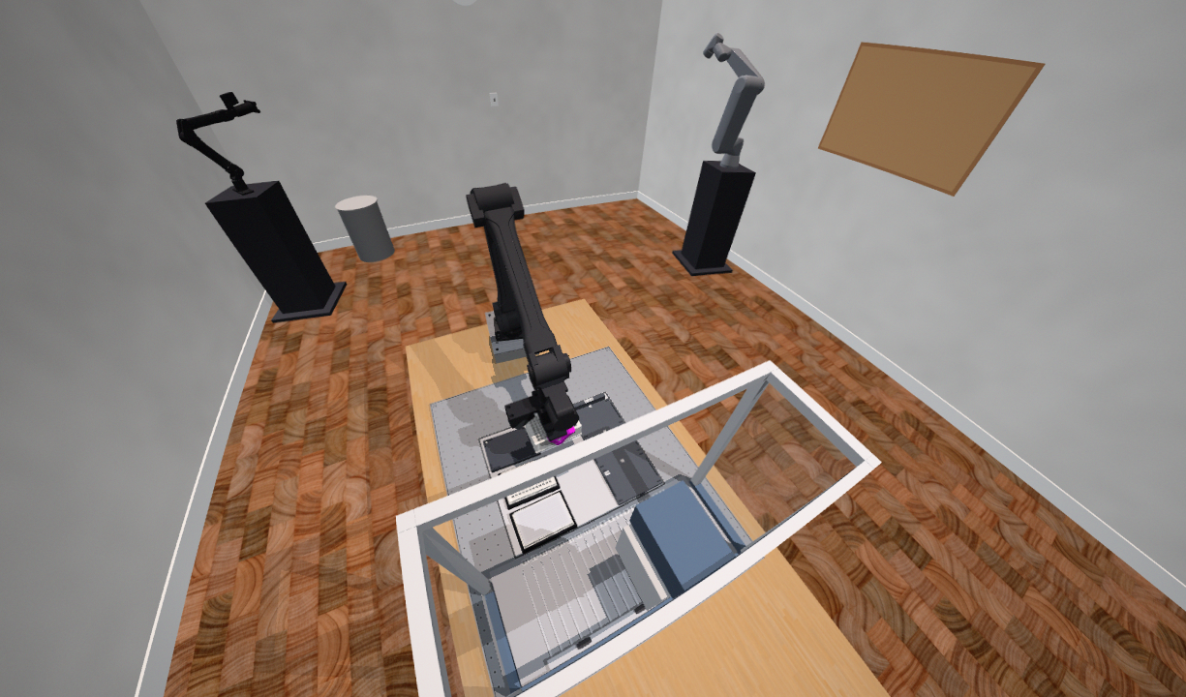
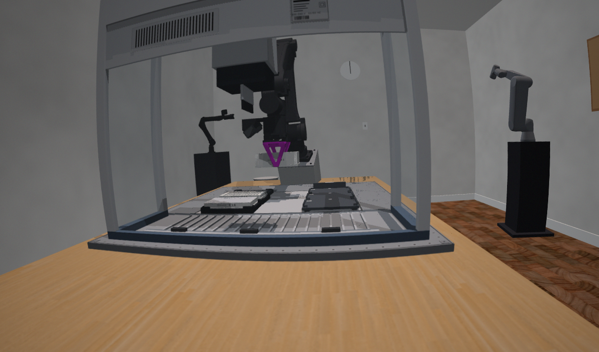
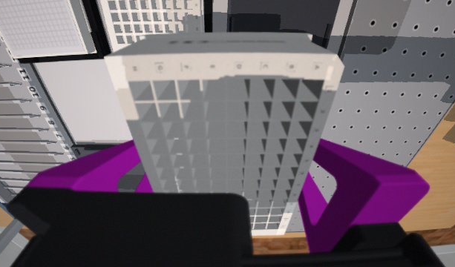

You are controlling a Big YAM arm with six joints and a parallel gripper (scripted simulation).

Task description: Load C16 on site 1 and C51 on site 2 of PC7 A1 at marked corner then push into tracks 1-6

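Now: the carrier PC7 160 mm to the left of my hand, 90 mm below it and 30 mm ahead of it. Also, from my hand: nest S3: 190 mm ahead, 100 mm below, 60 mm to the right; 96-well plate C15: 90 mm below, 80 mm to the right, 80 mm ahead; nest S1: 120 mm to the right, 100 mm below, 30 mm behind.
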